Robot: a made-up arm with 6 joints. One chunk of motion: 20 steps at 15 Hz.
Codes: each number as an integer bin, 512 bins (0 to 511) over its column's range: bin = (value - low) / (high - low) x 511, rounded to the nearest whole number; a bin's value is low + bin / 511 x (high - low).
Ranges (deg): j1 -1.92..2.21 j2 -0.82..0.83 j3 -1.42..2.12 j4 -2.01..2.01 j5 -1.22..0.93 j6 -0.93..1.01
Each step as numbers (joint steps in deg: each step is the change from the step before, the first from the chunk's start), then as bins.
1 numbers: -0.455 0.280 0.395 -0.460 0.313 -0.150
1 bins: 181 341 262 197 364 205
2 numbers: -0.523 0.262 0.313 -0.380 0.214 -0.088
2 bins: 173 335 250 207 341 222
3 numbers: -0.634 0.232 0.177 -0.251 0.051 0.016
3 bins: 159 326 231 224 302 249
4 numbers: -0.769 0.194 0.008 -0.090 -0.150 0.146
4 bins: 142 314 206 244 254 283
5 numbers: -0.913 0.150 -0.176 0.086 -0.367 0.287
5 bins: 125 300 180 266 203 321
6 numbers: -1.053 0.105 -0.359 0.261 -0.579 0.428
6 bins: 107 286 153 289 152 358
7 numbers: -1.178 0.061 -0.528 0.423 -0.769 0.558
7 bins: 92 273 129 309 107 392
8 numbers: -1.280 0.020 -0.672 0.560 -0.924 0.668
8 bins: 79 260 108 327 70 421
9 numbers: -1.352 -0.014 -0.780 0.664 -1.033 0.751
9 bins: 70 250 92 340 44 443
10 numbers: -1.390 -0.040 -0.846 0.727 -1.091 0.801
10 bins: 66 242 83 348 31 456
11 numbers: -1.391 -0.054 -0.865 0.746 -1.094 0.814
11 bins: 65 237 80 350 30 459
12 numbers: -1.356 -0.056 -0.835 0.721 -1.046 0.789
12 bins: 70 237 84 347 41 453
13 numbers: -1.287 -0.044 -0.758 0.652 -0.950 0.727
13 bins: 78 240 96 338 64 436
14 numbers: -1.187 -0.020 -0.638 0.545 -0.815 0.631
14 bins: 91 248 113 325 96 411
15 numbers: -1.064 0.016 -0.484 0.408 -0.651 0.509
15 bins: 106 259 135 307 135 379
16 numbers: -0.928 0.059 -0.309 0.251 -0.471 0.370
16 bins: 123 272 160 287 178 342
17 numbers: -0.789 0.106 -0.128 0.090 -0.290 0.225
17 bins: 140 287 187 267 221 304
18 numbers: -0.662 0.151 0.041 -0.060 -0.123 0.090
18 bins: 156 301 211 248 261 269
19 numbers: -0.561 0.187 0.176 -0.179 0.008 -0.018
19 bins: 168 312 230 233 292 240
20 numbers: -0.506 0.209 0.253 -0.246 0.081 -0.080
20 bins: 175 319 241 224 309 224
